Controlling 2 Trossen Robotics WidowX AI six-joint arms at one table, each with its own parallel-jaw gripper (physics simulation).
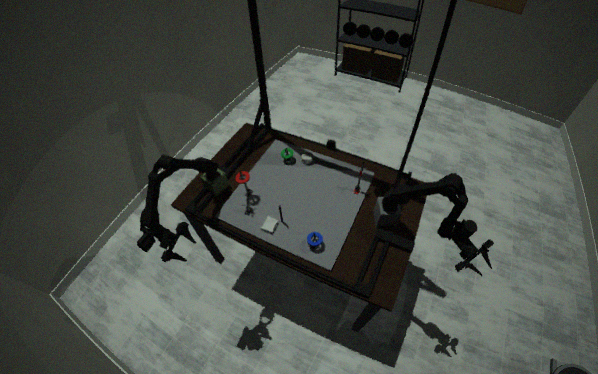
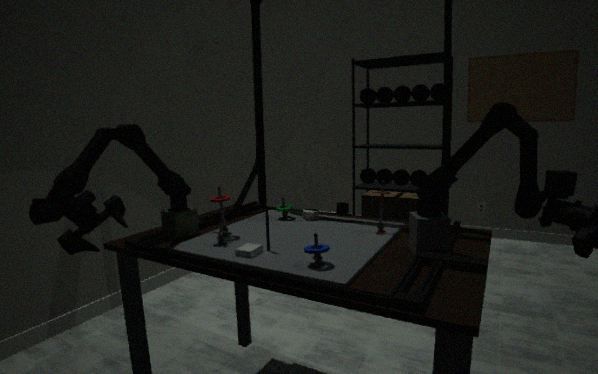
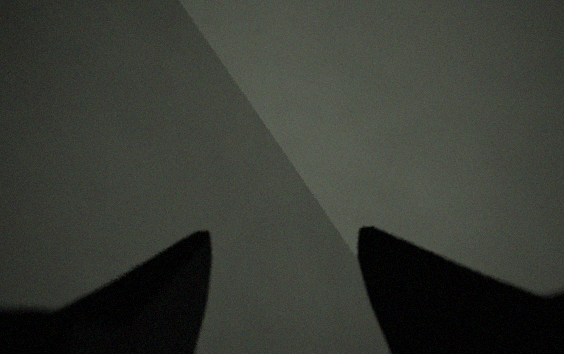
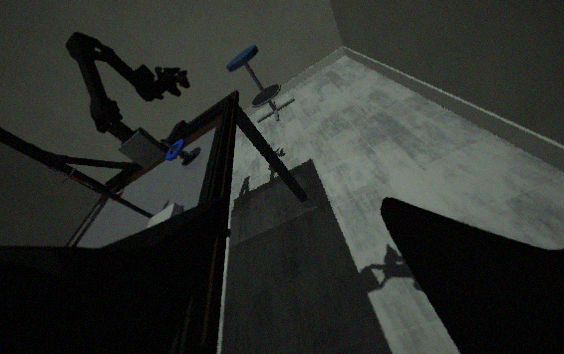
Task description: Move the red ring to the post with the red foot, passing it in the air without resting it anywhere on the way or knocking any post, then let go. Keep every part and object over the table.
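Note:
The red ring sits high on a tall dark post at the left of the grey mat. The post with the red foot stands upright at the mat's right side, with no ring around it. My left gripper is partly open and empty, out beyond the table's right side. My right gripper is wide open and empty, out beyond the table's left side. Both are far from the ring.
A blue ring and a green ring sit on short posts. A white block lies near a thin dark post. A pale object lies near the green ring.

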